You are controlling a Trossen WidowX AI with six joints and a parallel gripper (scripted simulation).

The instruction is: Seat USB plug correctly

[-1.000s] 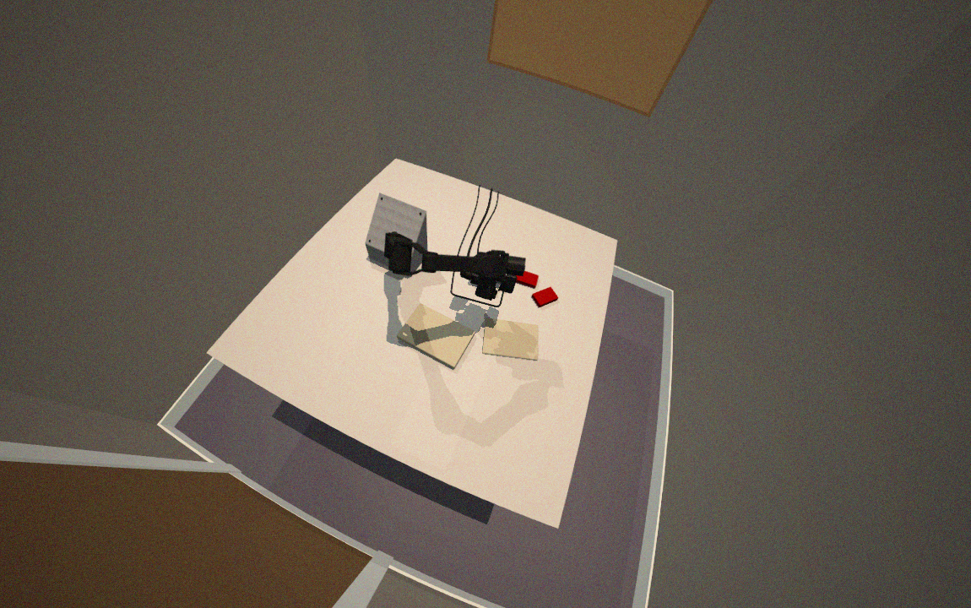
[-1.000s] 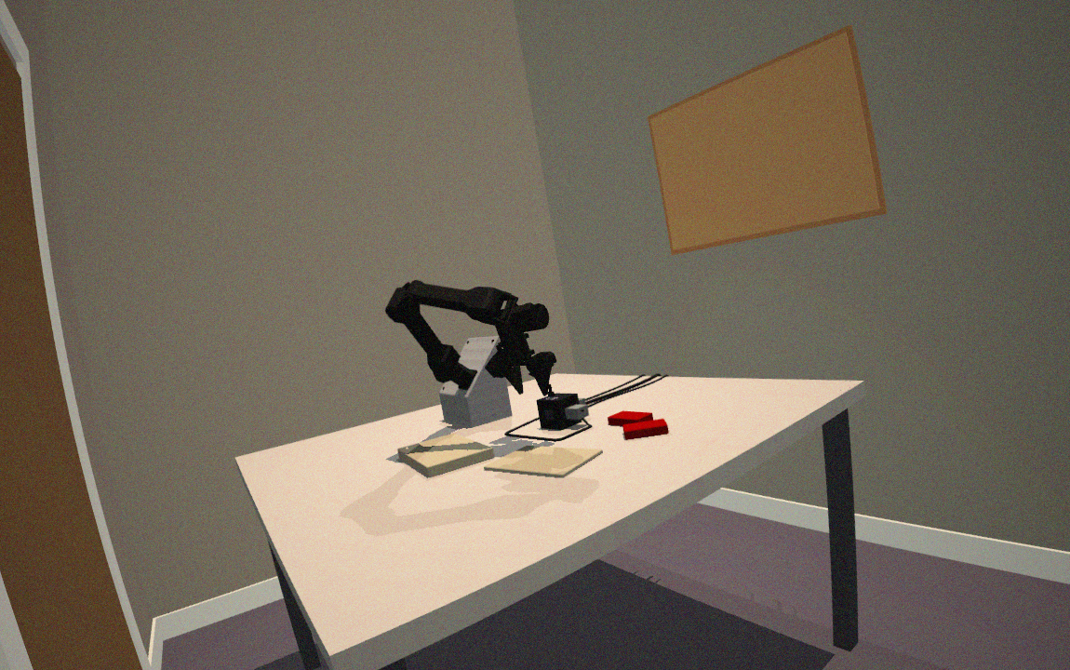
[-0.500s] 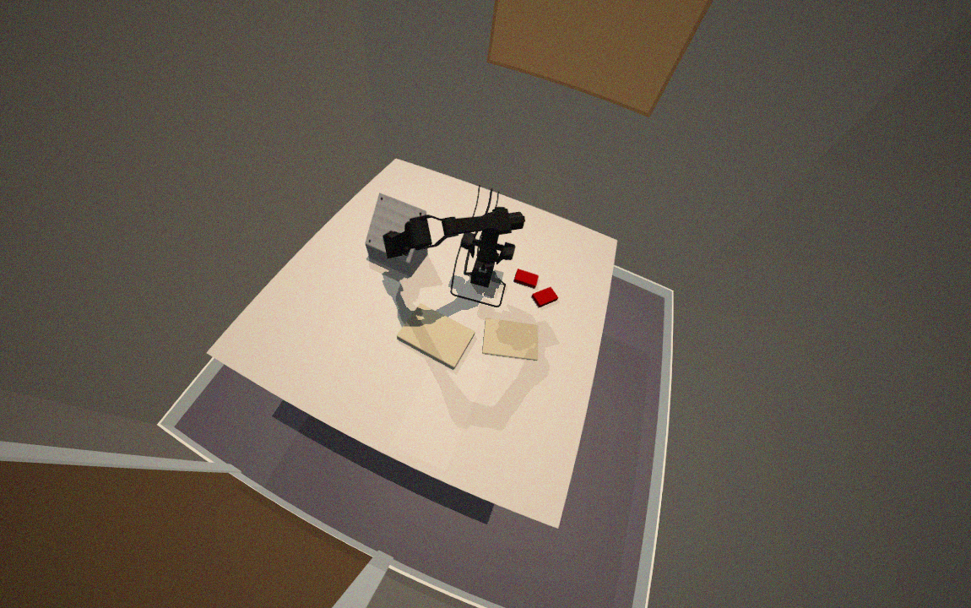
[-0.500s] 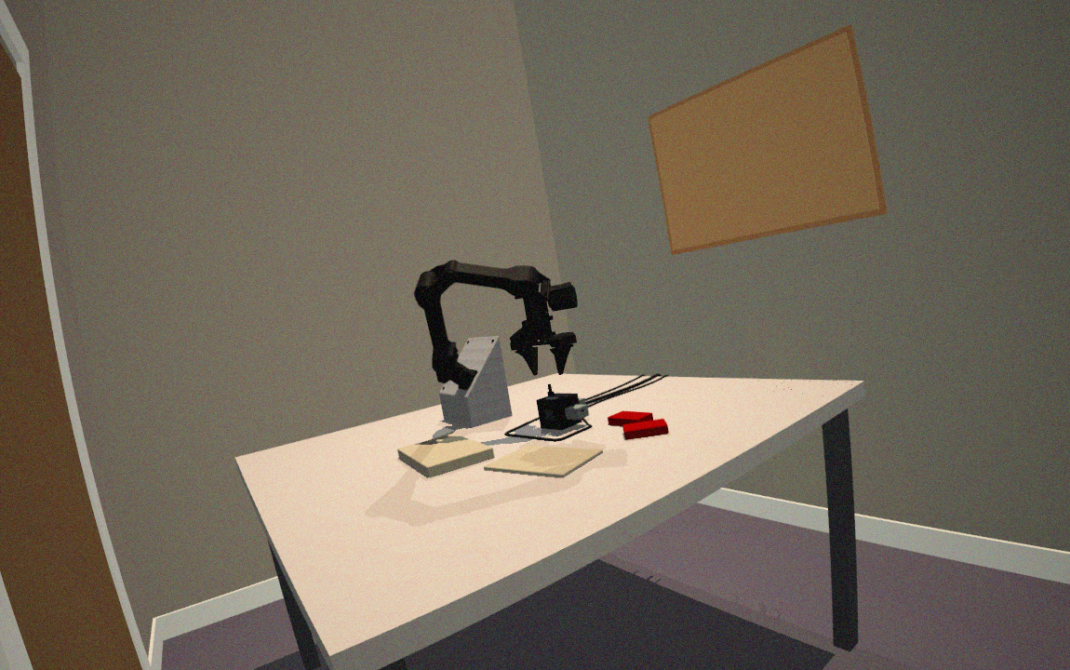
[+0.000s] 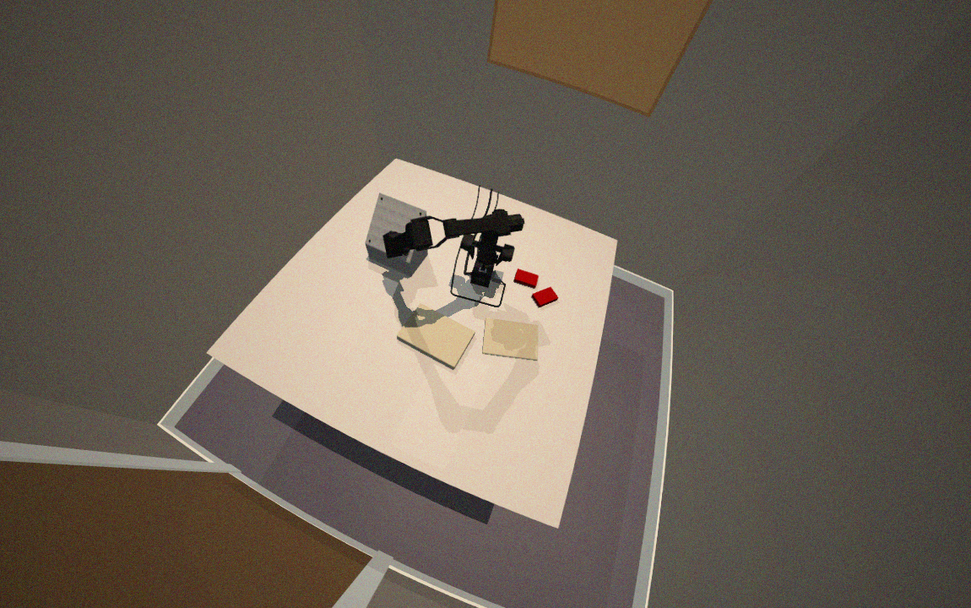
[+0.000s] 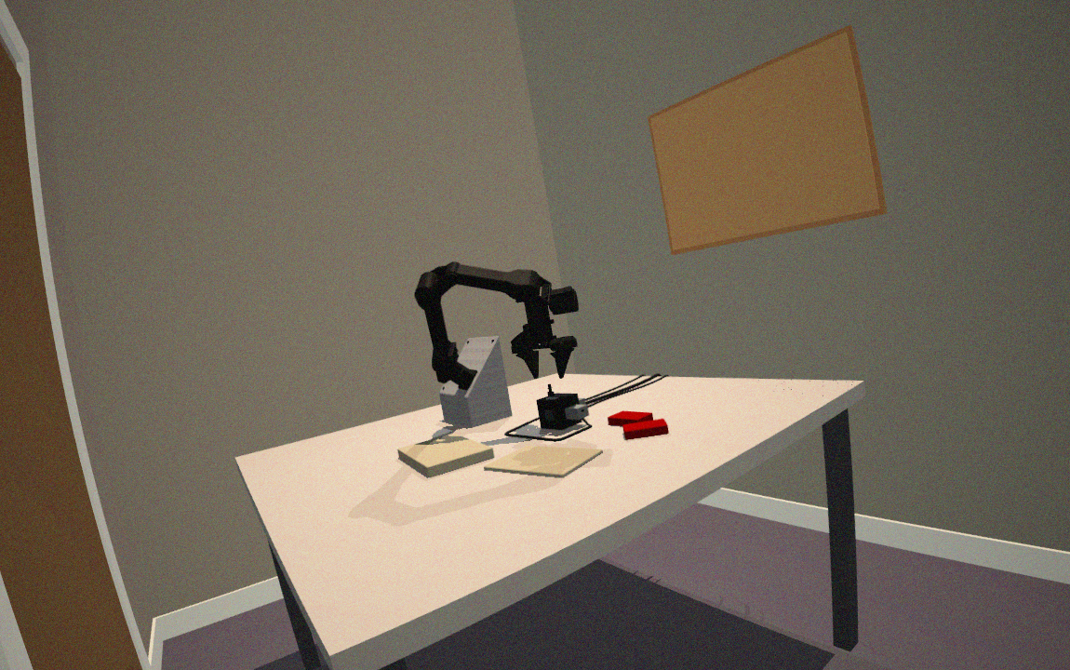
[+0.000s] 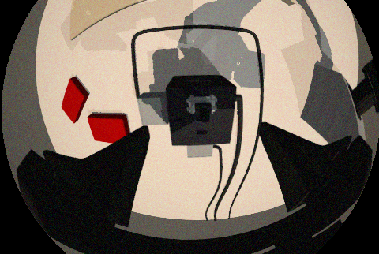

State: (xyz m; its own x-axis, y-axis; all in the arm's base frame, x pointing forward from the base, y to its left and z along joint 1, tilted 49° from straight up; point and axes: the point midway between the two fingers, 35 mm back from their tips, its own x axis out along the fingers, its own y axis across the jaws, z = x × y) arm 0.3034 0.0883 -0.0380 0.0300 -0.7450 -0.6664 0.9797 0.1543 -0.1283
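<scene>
The USB plug lies 4 cm below my gripper tip. Also, from my gripper tip: grey socket: 6 cm below.
</scene>
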